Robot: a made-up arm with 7 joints. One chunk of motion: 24 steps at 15 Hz.
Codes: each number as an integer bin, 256 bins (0 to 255) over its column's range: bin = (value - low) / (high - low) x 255, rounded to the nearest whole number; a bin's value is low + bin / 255 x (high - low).
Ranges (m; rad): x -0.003..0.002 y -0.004..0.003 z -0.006..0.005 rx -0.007..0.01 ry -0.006..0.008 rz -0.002..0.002
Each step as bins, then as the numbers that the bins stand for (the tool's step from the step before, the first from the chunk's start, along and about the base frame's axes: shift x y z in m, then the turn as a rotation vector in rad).
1 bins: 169 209 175 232 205 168
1 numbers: 0.00031 0.00174 0.00155 0.00847 0.00525 0.00064
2 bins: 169 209 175 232 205 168
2 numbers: 0.00031 0.00174 0.00155 0.00847 0.00525 0.00064
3 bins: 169 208 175 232 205 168
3 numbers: 0.00031 0.00171 0.00155 0.00847 0.00525 0.00064
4 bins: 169 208 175 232 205 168
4 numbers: 0.00031 0.00171 0.00155 0.00847 0.00525 0.00064
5 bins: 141 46 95 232 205 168
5 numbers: -0.00024 -0.00274 -0.00190 0.00847 0.00525 0.00064
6 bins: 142 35 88 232 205 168
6 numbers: -0.00022 -0.00304 -0.00220 0.00847 0.00525 0.00064
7 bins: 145 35 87 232 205 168
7 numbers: -0.00016 -0.00304 -0.00225 0.00847 0.00525 0.00064
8 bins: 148 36 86 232 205 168
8 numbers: -0.00010 -0.00301 -0.00229 0.00847 0.00525 0.00064
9 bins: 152 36 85 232 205 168
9 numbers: -0.00002 -0.00301 -0.00233 0.00847 0.00525 0.00064
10 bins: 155 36 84 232 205 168
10 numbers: 0.00004 -0.00301 -0.00238 0.00847 0.00525 0.00064
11 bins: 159 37 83 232 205 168
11 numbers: 0.00012 -0.00298 -0.00242 0.00847 0.00525 0.00064
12 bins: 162 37 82 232 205 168
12 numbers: 0.00018 -0.00298 -0.00246 0.00847 0.00525 0.00064
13 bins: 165 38 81 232 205 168
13 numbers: 0.00024 -0.00296 -0.00251 0.00847 0.00525 0.00064
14 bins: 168 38 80 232 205 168
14 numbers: 0.00029 -0.00296 -0.00255 0.00847 0.00525 0.00064
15 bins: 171 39 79 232 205 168
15 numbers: 0.00035 -0.00293 -0.00259 0.00847 0.00525 0.00064
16 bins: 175 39 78 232 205 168
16 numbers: 0.00043 -0.00293 -0.00264 0.00847 0.00525 0.00064
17 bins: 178 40 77 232 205 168
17 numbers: 0.00049 -0.00290 -0.00268 0.00847 0.00525 0.00064
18 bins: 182 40 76 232 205 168
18 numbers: 0.00057 -0.00290 -0.00272 0.00847 0.00525 0.00064
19 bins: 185 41 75 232 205 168
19 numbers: 0.00063 -0.00287 -0.00276 0.00847 0.00525 0.00064
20 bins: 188 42 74 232 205 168
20 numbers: 0.00069 -0.00285 -0.00281 0.00847 0.00525 0.00064
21 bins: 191 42 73 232 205 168
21 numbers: 0.00075 -0.00285 -0.00285 0.00847 0.00525 0.00064
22 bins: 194 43 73 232 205 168
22 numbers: 0.00080 -0.00282 -0.00285 0.00847 0.00525 0.00064
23 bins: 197 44 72 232 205 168
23 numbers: 0.00086 -0.00279 -0.00289 0.00847 0.00525 0.00064
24 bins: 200 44 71 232 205 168
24 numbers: 0.00092 -0.00279 -0.00294 0.00847 0.00525 0.00064
